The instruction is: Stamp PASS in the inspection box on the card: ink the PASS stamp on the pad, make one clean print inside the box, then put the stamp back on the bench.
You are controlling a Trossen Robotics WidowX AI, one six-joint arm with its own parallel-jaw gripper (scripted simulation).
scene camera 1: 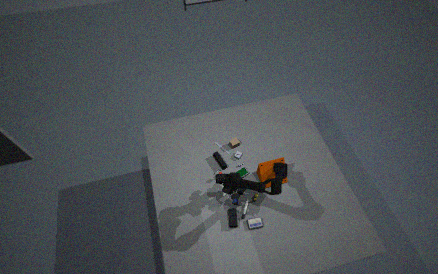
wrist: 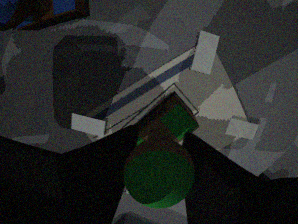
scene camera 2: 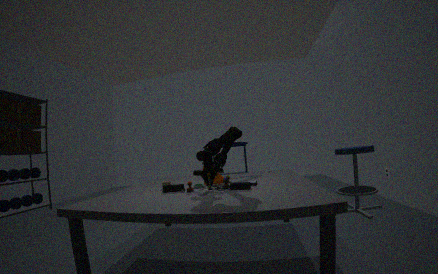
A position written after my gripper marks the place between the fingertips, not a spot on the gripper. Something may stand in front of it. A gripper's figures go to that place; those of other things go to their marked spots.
My gripper [wrist: 160, 137]: 0.10 m from the lens. A green-knobbed stamp [wrist: 159, 172]: 0.06 m from the lens. A white card [wrist: 198, 77] is 0.12 m from the lens. The marked spots on the green-knobbed stamp and the white card are 0.07 m apart.
